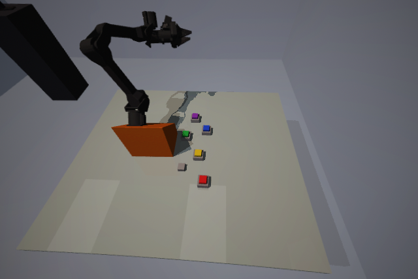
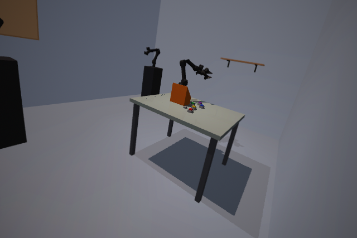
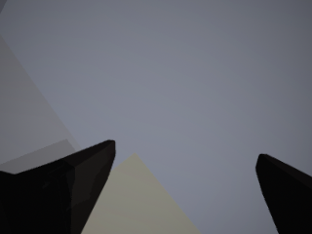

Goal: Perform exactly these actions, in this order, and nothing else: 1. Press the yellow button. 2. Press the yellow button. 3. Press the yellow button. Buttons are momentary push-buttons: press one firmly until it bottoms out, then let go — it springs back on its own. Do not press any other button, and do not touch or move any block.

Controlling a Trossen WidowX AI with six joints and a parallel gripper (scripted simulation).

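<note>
The yellow button is 470 mm to the right of my gripper tip, 350 mm below it and 40 mm ahead of it. Round my gripper tip: purple button (350 mm below, 230 mm to the right, 10 mm ahead); green button (360 mm to the right, 350 mm below, 30 mm behind); blue button (350 mm below, 320 mm to the right, 80 mm ahead).
</note>
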